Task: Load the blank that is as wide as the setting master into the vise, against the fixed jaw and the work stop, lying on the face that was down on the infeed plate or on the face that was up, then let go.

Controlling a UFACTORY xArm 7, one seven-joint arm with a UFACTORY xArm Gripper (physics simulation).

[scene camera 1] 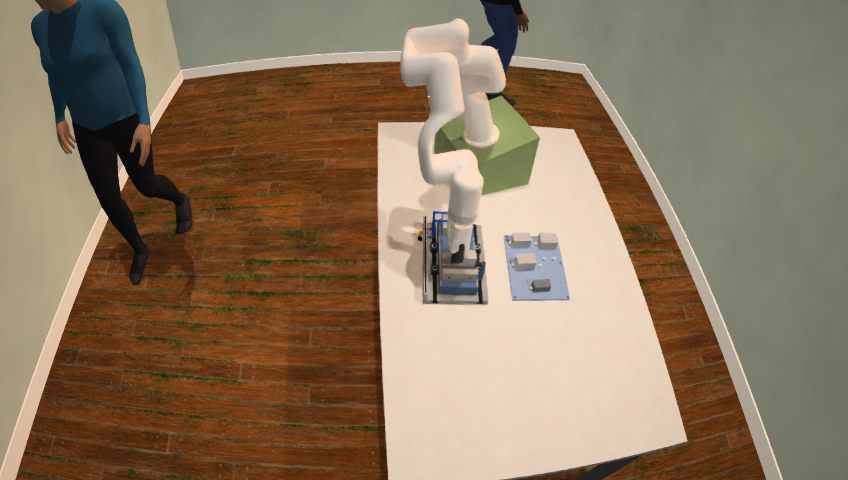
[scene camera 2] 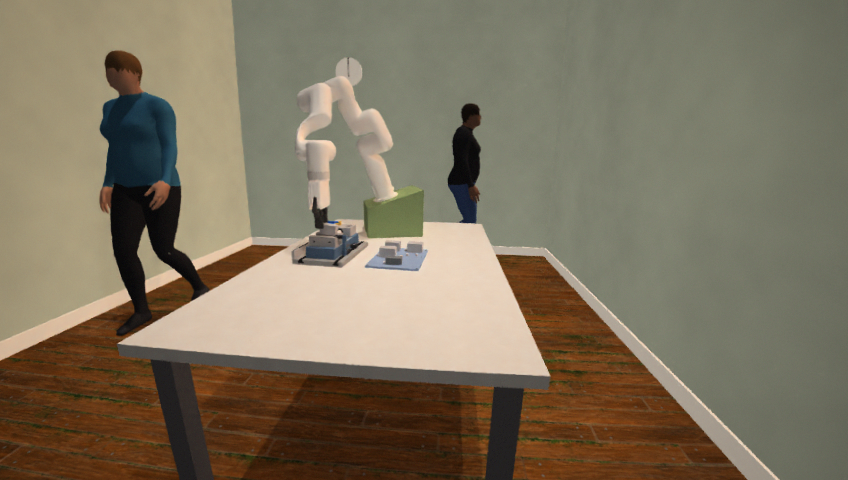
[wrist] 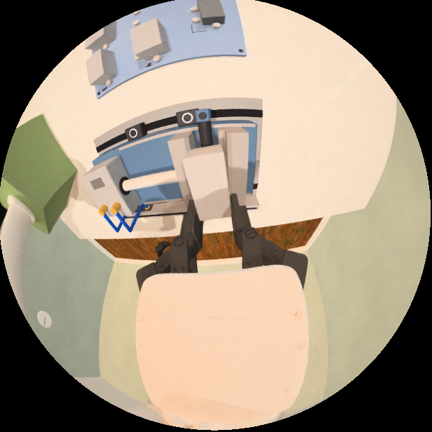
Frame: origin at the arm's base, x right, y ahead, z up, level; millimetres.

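Where they show: gripper, fingertip midpoint: (scene camera 1: 455,257) (scene camera 2: 321,227); arm's base, link origin: (scene camera 1: 481,135) (scene camera 2: 385,198).
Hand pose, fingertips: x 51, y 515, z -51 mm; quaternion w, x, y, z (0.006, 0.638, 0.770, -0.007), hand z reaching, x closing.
Observation:
Each offset is from my fingertips to the top centre of the thing.
My gripper (scene camera 1: 457,255) (scene camera 2: 321,224) (wrist: 214,206) is shut on a light grey blank @(dx -26, dy -5, dz +16 mm) (wrist: 205,172) (scene camera 2: 329,229), one finger on each side. The blank is over the gap between the vise's movable jaw (wrist: 180,155) and fixed jaw (wrist: 239,160) (scene camera 1: 461,274) (scene camera 2: 323,240), and its top stands above them. The work stop (wrist: 203,116), blue with a black rod, is at the blank's far end in the wrist view. Whether the blank touches stop, jaw or vise bed is hidden. A dark grey block @(dx -277, dy -13, dz -91 mm) (scene camera 1: 541,284) (scene camera 2: 393,260) (wrist: 211,12), apparently the setting master, sits on the blue infeed plate @(dx -267, dy -98, dz -115 mm) (scene camera 1: 556,293) (wrist: 225,42).
Several light grey blocks @(dx -223, dy -93, dz -80 mm) (scene camera 1: 525,261) (wrist: 148,39) sit on the plate beside the vise. Blue hooks with yellow tips (wrist: 131,227) are by the vise's screw end. A green pedestal (scene camera 1: 511,163) (scene camera 2: 395,217) carries the arm. Two people (scene camera 2: 139,139) (scene camera 2: 465,154) are near the table.

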